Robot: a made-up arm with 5 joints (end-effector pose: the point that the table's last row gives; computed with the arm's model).
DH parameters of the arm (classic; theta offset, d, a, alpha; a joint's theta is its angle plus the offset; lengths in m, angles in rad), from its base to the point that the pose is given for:
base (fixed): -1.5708 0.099 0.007 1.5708
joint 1: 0 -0.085 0.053 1.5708
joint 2: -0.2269 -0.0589 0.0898 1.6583
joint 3: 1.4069 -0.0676 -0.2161 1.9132
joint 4: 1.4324 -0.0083 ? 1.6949
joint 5: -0.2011 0 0.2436 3.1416
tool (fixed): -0.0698 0.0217 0 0
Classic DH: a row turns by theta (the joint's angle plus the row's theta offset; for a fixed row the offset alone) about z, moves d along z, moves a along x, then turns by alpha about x.
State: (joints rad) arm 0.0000 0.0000 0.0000 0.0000 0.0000
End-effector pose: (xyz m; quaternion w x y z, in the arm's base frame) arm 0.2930 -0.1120 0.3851 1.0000 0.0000 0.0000 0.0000
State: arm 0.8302 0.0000 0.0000 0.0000 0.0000
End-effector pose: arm 0.2930 0.1333 0.3695 0.9151 -0.4033 0.0000 0.0000
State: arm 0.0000 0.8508 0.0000 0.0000 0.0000
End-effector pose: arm 0.1830 -0.2507 0.3851 0.9109 0.0000 0.0000 -0.4127
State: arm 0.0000 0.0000 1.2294 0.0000 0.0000
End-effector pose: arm 0.3487 -0.2966 0.2390 0.8169 0.5598 0.1292 0.0504
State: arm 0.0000 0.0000 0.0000 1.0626 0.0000
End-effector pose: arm 0.1331 -0.0627 0.6089 0.8621 -0.0658 -0.4984 0.0627
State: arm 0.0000 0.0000 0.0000 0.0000 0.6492
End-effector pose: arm 0.2538 -0.2624 0.3851 0.9478 0.0000 0.0000 -0.3189
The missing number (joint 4, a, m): 0.0357
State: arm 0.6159 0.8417 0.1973 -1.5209 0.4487
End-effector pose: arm -0.0661 -0.1020 0.1581 0.6087 0.1048 0.4948 -0.6112
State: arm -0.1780 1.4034 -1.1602 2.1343 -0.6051
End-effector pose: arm 0.3502 0.1815 0.0695 0.4939 -0.7822 -0.0751 0.3723
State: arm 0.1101 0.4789 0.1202 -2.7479 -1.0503
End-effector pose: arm 0.0403 0.1457 0.2627 0.2289 0.7576 0.6095 -0.0471
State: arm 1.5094 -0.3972 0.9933 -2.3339 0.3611
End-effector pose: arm -0.0881 0.0598 0.3889 0.0641 -0.2128 0.8925 -0.3925
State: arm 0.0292 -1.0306 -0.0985 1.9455 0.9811
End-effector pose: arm 0.1303 -0.2781 0.5902 0.5540 0.6043 -0.5501 0.1590
